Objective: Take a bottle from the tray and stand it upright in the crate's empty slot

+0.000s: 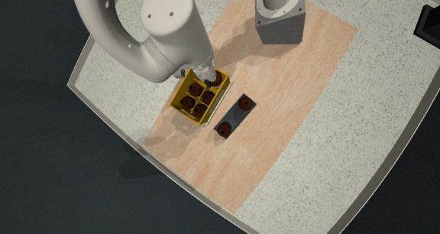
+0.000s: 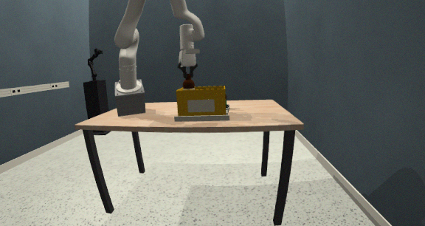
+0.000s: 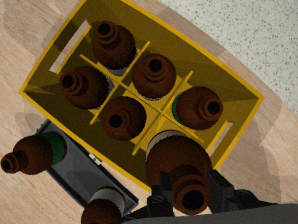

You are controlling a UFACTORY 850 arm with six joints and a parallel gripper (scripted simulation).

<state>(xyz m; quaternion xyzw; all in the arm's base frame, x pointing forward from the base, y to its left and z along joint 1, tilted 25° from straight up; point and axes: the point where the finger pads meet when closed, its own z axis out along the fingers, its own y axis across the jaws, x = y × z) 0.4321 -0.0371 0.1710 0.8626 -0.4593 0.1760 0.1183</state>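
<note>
Right now the brown bottle is 70 mm below my hand. From my hand the other things lie so: dark tray 250 mm below, 170 mm to the left, 120 mm ahead; yellow crate 170 mm below, 80 mm ahead, 50 mm to the right.
</note>
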